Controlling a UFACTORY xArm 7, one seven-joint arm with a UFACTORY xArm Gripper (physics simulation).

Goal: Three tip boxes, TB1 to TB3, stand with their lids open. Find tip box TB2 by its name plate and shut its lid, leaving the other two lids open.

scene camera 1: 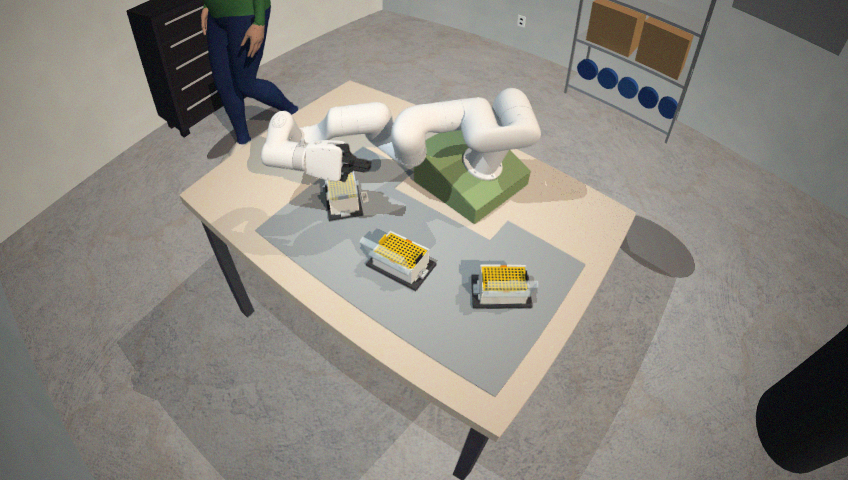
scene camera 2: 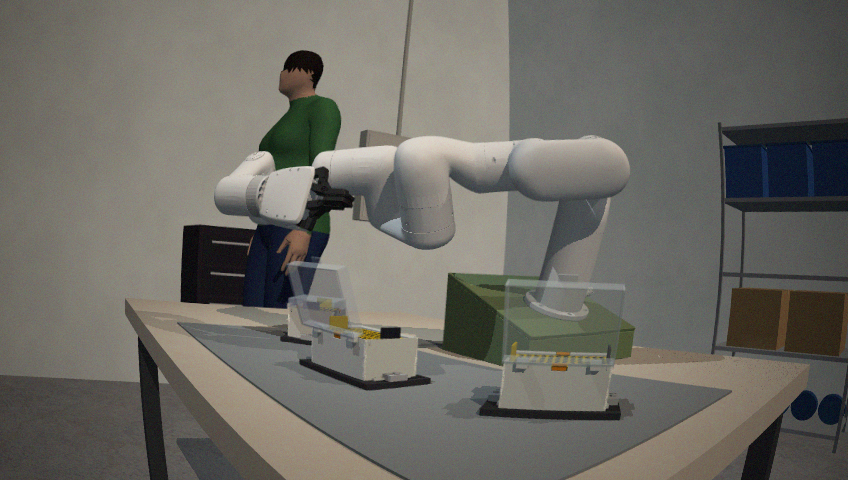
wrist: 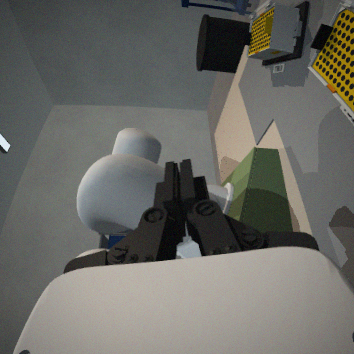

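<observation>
The far-left tip box shows its yellow rack through a pale clear cover; its lid looks shut, though it is partly hidden in the second scene view. A small name plate lies beside it, too small to read. The middle tip box has its clear lid standing open. The right tip box has its clear lid standing open. My gripper is shut and empty, above the far-left box and towards the base.
The arm stands on a green base block behind the boxes. A grey mat lies on the wooden table. A person stands beyond the table's far-left end, near a dark drawer cabinet.
</observation>
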